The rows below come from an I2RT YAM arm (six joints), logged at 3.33 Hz.
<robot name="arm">
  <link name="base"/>
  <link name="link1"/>
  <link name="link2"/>
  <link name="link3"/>
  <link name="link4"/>
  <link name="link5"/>
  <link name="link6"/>
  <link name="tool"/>
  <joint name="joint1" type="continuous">
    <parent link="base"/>
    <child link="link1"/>
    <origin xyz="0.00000 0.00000 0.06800" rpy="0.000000 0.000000 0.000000"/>
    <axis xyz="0 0 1"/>
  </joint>
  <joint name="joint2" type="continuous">
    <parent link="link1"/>
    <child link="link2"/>
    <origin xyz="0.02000 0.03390 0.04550" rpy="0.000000 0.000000 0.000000"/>
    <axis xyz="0 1 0"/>
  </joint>
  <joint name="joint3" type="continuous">
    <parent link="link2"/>
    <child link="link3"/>
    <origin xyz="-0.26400 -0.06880 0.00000" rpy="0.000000 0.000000 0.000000"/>
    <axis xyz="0 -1 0"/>
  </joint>
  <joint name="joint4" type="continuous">
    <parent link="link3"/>
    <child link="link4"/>
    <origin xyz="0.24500 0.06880 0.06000" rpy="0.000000 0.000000 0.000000"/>
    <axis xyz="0 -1 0"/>
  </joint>
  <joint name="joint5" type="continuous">
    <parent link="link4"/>
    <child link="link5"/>
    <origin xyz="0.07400 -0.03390 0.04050" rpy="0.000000 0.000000 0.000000"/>
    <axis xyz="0 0 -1"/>
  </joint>
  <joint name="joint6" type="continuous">
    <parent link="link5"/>
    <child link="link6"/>
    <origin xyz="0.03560 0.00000 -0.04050" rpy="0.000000 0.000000 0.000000"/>
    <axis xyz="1 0 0"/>
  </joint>
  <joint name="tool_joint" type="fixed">
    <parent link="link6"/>
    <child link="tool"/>
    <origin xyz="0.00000 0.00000 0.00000" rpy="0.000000 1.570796 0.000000"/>
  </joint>
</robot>
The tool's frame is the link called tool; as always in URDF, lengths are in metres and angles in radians. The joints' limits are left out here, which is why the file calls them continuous.
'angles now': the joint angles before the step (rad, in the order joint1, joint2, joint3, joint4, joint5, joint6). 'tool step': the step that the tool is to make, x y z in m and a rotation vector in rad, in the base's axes. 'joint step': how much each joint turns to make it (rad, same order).
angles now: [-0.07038 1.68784 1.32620 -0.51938 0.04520 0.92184]
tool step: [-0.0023 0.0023 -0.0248 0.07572 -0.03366 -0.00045]
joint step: [0.00008 -0.00015 -0.10781 0.13513 -0.05907 0.05080]
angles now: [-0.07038 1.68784 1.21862 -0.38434 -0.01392 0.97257]
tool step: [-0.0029 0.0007 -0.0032 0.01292 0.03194 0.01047]
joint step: [-0.00010 0.00008 -0.00354 -0.02918 -0.01495 -0.00122]
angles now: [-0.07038 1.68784 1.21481 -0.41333 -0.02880 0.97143]
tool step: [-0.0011 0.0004 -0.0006 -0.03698 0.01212 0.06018]
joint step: [0.00007 -0.00059 0.00017 -0.01258 -0.00835 -0.07052]
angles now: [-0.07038 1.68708 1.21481 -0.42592 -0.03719 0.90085]
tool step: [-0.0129 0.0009 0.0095 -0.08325 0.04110 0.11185]
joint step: [0.00001 -0.04478 0.00014 -0.08535 0.00039 -0.14113]
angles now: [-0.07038 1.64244 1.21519 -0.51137 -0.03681 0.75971]
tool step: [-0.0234 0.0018 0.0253 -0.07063 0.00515 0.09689]
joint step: [0.00051 -0.10049 -0.00029 -0.10478 0.00045 -0.11968]
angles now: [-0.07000 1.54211 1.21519 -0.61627 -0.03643 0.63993]
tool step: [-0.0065 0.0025 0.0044 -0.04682 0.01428 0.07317]
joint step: [0.00634 -0.02201 -0.00002 -0.03611 -0.00008 -0.08215]
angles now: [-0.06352 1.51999 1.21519 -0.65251 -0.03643 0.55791]
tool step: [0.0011 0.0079 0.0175 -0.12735 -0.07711 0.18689]
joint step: [0.02464 -0.02437 0.02656 0.02536 -0.00048 -0.20383]
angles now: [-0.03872 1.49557 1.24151 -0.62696 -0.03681 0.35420]
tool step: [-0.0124 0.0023 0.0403 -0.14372 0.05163 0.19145]
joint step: [0.00595 -0.01663 0.16008 -0.23203 0.00068 -0.23587]
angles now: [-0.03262 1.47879 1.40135 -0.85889 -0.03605 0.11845]
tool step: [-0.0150 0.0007 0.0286 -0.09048 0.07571 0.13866]
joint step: [0.00066 0.00005 0.13637 -0.21528 -0.00043 -0.16641]
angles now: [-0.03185 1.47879 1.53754 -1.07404 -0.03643 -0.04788]
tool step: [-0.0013 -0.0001 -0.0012 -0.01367 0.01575 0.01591]
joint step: [-0.00002 0.00042 -0.00079 -0.01482 0.00380 -0.02099]
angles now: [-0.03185 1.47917 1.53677 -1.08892 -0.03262 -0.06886]
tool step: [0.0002 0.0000 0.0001 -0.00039 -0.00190 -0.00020]
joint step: [0.00007 0.00007 0.00003 0.00195 0.00042 0.00006]
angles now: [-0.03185 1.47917 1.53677 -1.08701 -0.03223 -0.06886]
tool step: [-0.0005 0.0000 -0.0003 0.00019 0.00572 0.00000]
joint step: [-0.00006 0.00017 0.00024 -0.00580 -0.00004 -0.00005]
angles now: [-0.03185 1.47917 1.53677 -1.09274 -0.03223 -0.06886]
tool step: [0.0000 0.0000 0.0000 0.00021 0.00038 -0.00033]
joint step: [0.00000 0.00015 0.00023 -0.00045 0.00000 0.00038]
